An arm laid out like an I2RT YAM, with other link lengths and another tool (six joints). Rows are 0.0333 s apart.
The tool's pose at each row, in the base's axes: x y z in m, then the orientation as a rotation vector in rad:
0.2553, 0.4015, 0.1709, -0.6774, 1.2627, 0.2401
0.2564, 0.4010, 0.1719, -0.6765, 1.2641, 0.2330
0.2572, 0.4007, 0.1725, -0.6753, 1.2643, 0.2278
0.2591, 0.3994, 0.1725, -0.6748, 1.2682, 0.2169
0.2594, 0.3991, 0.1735, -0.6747, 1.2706, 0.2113
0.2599, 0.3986, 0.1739, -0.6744, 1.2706, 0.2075
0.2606, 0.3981, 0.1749, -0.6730, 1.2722, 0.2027
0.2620, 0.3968, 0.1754, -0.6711, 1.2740, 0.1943
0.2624, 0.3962, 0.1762, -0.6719, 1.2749, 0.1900
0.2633, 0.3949, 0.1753, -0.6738, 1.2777, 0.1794
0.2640, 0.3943, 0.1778, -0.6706, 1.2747, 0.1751
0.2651, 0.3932, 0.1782, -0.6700, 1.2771, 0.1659
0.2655, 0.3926, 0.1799, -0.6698, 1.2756, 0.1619
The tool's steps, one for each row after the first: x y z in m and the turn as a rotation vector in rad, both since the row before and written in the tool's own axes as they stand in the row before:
-0.0005, -0.0013, 0.0007, 0.0046, 0.0028, -0.0040
-0.0003, -0.0009, 0.0005, 0.0038, 0.0012, -0.0029
0.0009, -0.0020, 0.0008, 0.0063, 0.0061, -0.0060
-0.0008, -0.0007, 0.0002, 0.0031, 0.0035, -0.0030
-0.0001, -0.0008, 0.0002, 0.0023, 0.0009, -0.0025
-0.0006, -0.0011, 0.0004, 0.0036, 0.0023, -0.0021
0.0003, -0.0019, 0.0005, 0.0060, 0.0033, -0.0042
-0.0005, -0.0010, 0.0001, 0.0017, 0.0021, -0.0031
0.0014, -0.0012, -0.0001, 0.0043, 0.0056, -0.0074
-0.0020, -0.0017, 0.0006, 0.0049, -0.0024, -0.0023
0.0002, -0.0016, 0.0004, 0.0054, 0.0044, -0.0053
-0.0013, -0.0013, 0.0002, 0.0024, -0.0004, -0.0031

